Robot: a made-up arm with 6 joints.
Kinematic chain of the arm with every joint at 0, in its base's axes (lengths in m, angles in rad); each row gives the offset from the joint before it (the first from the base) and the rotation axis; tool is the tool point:
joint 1: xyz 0 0 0.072 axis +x
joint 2: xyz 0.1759 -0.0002 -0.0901 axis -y
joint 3: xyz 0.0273 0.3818 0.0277 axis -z
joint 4: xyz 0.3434 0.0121 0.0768 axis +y
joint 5: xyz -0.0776 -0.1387 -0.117 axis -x
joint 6: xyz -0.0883 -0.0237 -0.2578 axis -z
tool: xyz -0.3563 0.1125 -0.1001
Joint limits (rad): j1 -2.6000..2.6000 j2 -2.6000..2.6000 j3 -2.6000..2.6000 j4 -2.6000..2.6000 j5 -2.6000..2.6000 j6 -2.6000..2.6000
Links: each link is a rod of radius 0.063 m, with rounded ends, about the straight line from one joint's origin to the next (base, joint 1, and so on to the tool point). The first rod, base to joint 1, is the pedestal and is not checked.
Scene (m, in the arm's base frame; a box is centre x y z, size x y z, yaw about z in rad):
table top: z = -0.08
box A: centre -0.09 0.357 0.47 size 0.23 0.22 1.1 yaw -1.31
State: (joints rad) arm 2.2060 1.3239 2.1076 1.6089 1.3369 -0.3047
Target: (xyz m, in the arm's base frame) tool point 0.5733 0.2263 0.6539
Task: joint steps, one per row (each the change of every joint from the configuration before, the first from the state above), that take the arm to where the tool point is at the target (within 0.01 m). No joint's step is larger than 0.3 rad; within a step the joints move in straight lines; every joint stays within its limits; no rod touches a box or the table.
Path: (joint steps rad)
1: 0.1313 0.2337 0.0478 -0.0217 -0.0002 -0.0039
2: 0.1314 0.2337 0.0479 -0.0218 -0.0001 -0.0039
3: 0.1313 0.2337 0.0478 -0.0217 -0.0002 -0.0040
4: -0.0194 0.1917 0.0880 0.1666 0.2284 -0.1924
5: -0.0194 0.1916 0.0880 0.1665 0.2285 -0.1924
6: -0.0193 0.1917 0.0880 0.1666 0.2284 -0.1925
7: 0.0145 -0.1548 -0.0579 0.1392 -0.0239 -0.2735
8: 0.0145 -0.1548 -0.0579 0.1391 -0.0240 -0.2734
9: 0.0146 -0.1548 -0.0579 0.1392 -0.0239 -0.2735
10: 0.0145 -0.1548 -0.0580 0.1391 -0.0239 -0.2735

